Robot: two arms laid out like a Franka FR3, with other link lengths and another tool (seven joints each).
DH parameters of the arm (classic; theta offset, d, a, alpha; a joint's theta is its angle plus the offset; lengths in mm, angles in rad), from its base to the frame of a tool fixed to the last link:
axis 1: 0 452.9 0 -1.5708
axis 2: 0 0 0 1.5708
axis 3: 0 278.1 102.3 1.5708
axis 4: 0 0 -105.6 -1.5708
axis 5: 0 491.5 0 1.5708
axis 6: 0 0 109.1 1.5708
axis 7: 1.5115 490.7 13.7 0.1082
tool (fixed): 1.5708 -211.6 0 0
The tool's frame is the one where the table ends.
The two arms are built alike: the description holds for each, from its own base.
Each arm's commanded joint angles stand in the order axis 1, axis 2, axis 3, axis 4, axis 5, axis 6, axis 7.
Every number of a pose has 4 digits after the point. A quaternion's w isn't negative.
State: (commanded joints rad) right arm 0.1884 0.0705 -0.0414 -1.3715 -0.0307 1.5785 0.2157; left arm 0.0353 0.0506 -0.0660 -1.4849 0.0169 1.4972 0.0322
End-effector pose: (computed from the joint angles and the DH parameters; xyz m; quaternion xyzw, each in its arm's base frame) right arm 0.7121 0.0873 0.6252 0.0051 0.9923 -0.0066 0.1238; left arm 0.6789 -0.0299 0.5648 0.0017 0.9994 0.0072 0.0352
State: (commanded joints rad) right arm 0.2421 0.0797 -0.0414 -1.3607 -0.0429 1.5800 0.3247; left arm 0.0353 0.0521 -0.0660 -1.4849 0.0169 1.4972 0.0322
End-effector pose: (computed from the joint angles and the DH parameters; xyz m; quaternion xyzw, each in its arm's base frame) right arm 0.7085 0.1252 0.6253 0.0330 0.9913 -0.0081 0.1270; left arm 0.6791 -0.0299 0.5638 0.0017 0.9994 0.0072 0.0345
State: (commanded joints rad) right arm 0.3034 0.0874 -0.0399 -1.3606 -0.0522 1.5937 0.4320; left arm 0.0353 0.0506 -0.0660 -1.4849 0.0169 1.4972 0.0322
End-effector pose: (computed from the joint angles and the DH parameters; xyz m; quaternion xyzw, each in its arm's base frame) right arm 0.7034 0.1708 0.6214 0.0552 0.9897 -0.0066 0.1316; left arm 0.6789 -0.0299 0.5648 0.0017 0.9994 0.0072 0.0352
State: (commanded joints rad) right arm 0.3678 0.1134 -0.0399 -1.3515 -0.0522 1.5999 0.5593; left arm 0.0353 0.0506 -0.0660 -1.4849 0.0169 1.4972 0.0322
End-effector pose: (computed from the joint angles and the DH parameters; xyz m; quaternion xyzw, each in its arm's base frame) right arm 0.6959 0.2212 0.6085 0.0864 0.9882 -0.0035 0.1268; left arm 0.6789 -0.0299 0.5648 0.0017 0.9994 0.0072 0.0352
